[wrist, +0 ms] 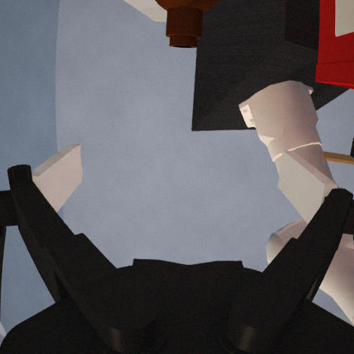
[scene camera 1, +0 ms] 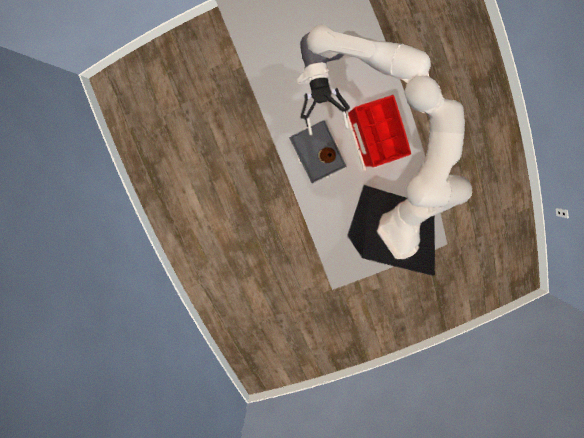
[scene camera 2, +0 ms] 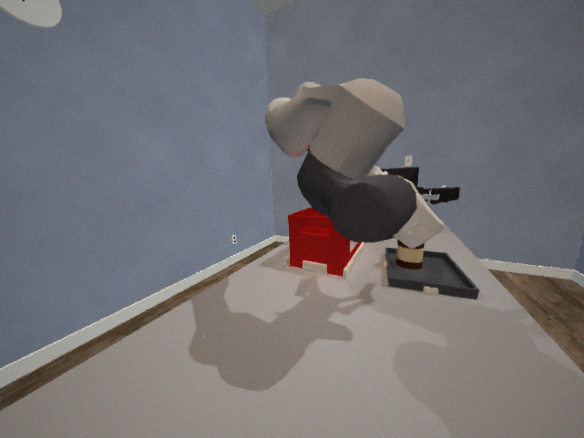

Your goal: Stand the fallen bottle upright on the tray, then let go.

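The brown bottle (scene camera 1: 327,155) (scene camera 2: 410,255) with a cream label stands upright on the dark grey tray (scene camera 1: 312,167) (scene camera 2: 457,288). In scene camera 2 its upper part is hidden behind the arm. In the wrist view the neck of the bottle (wrist: 184,25) shows at the top edge, outside the fingers. My gripper (scene camera 1: 327,129) (wrist: 181,164) is wide open and empty, apart from the bottle and above the level of the tray, on the side away from the arm's base. In scene camera 2 part of its black fingers shows beyond the wrist.
A red compartment box (scene camera 1: 382,131) (scene camera 2: 317,245) (wrist: 336,72) stands beside the tray, with a narrow gap between them. The arm's black base block (scene camera 1: 365,220) (wrist: 240,65) is beyond the tray and box. The arm bends around the box's far side.
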